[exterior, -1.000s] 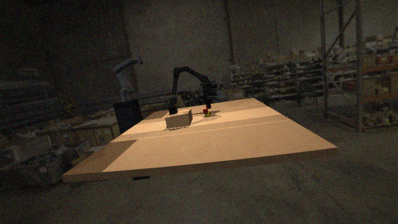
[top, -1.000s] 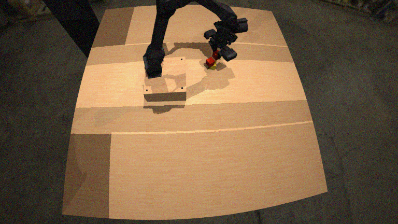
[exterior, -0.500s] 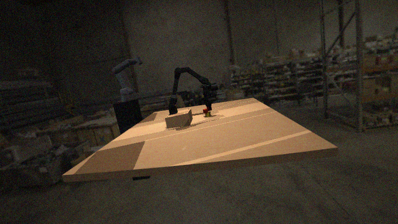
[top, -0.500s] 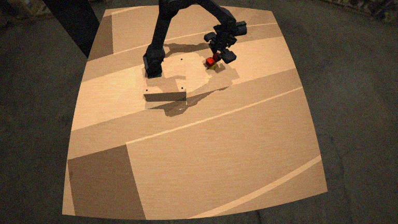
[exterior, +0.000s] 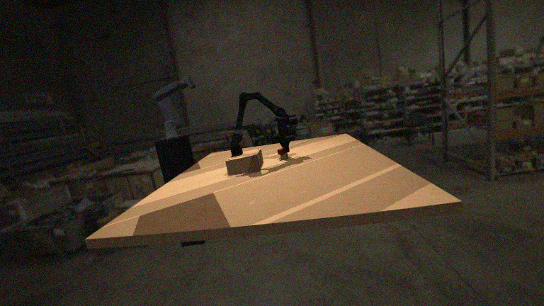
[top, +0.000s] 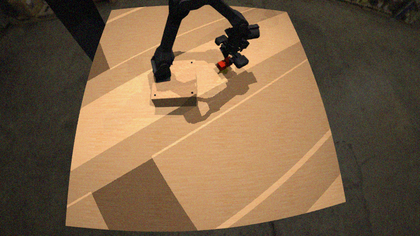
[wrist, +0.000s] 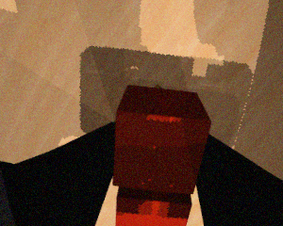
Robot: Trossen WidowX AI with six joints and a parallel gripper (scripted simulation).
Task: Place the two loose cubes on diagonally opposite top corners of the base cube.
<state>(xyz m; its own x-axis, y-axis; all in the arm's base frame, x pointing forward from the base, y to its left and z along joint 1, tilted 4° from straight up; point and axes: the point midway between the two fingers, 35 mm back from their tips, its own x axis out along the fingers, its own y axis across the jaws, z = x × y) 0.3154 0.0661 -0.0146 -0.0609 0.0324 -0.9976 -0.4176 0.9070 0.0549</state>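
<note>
Now: the yellow cube 40 mm below my gripper tip, 20 mm behind it and 10 mm to the right of it.
</note>
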